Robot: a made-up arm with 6 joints. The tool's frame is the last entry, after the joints.
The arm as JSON. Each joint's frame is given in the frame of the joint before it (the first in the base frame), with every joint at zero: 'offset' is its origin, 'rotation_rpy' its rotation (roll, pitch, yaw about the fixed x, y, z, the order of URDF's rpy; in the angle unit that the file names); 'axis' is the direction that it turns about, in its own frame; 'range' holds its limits. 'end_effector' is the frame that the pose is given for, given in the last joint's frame.
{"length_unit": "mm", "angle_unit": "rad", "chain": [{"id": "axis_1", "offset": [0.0, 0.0, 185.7], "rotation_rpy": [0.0, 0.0, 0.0], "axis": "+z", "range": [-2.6, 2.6]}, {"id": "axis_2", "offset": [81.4, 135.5, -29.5], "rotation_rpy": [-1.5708, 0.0, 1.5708], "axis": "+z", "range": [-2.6, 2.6]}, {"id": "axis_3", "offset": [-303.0, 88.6, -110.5], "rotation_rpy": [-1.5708, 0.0, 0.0], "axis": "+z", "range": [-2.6, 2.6]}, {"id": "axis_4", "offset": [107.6, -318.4, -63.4], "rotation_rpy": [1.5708, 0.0, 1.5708], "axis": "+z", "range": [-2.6, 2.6]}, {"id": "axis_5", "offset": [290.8, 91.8, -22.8], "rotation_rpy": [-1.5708, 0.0, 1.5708], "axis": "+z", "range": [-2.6, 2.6]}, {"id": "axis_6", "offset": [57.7, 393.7, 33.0], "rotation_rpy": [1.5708, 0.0, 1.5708], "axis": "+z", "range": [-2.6, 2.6]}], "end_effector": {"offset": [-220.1, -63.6, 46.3], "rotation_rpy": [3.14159, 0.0, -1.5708]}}
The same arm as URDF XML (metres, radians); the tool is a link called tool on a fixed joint. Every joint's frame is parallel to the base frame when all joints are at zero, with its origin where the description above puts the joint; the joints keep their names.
<robot name="arm">
  <link name="base"/>
  <link name="link1"/>
  <link name="link2"/>
  <link name="link3"/>
  <link name="link4"/>
  <link name="link5"/>
  <link name="link6"/>
  <link name="tool"/>
  <joint name="axis_1" type="revolute">
    <parent link="base"/>
    <child link="link1"/>
    <origin xyz="0.0000 0.0000 0.1857" rpy="0.0000 0.0000 0.0000"/>
    <axis xyz="0 0 1"/>
    <limit lower="-2.6000" upper="2.6000"/>
  </joint>
  <joint name="axis_2" type="revolute">
    <parent link="link1"/>
    <child link="link2"/>
    <origin xyz="0.0814 0.1355 -0.0295" rpy="0.0000 0.0000 0.0000"/>
    <axis xyz="-1 0 0"/>
    <limit lower="-2.6000" upper="2.6000"/>
  </joint>
  <joint name="axis_3" type="revolute">
    <parent link="link2"/>
    <child link="link3"/>
    <origin xyz="0.1105 -0.3030 -0.0886" rpy="0.0000 0.0000 0.0000"/>
    <axis xyz="0 0 -1"/>
    <limit lower="-2.6000" upper="2.6000"/>
  </joint>
  <joint name="axis_4" type="revolute">
    <parent link="link3"/>
    <child link="link4"/>
    <origin xyz="-0.3184 0.1076 0.0634" rpy="0.0000 0.0000 0.0000"/>
    <axis xyz="0 1 0"/>
    <limit lower="-2.6000" upper="2.6000"/>
  </joint>
  <joint name="axis_5" type="revolute">
    <parent link="link4"/>
    <child link="link5"/>
    <origin xyz="0.2908 -0.0228 -0.0918" rpy="0.0000 0.0000 0.0000"/>
    <axis xyz="-1 0 0"/>
    <limit lower="-2.6000" upper="2.6000"/>
  </joint>
  <joint name="axis_6" type="revolute">
    <parent link="link5"/>
    <child link="link6"/>
    <origin xyz="-0.0330 -0.3937 -0.0577" rpy="0.0000 0.0000 0.0000"/>
    <axis xyz="0 0 -1"/>
    <limit lower="-2.6000" upper="2.6000"/>
  </joint>
  <joint name="tool_fixed" type="fixed">
    <parent link="link6"/>
    <child link="tool"/>
    <origin xyz="0.0636 0.2201 -0.0463" rpy="0.0000 0.0000 0.0000"/>
  </joint>
</robot>

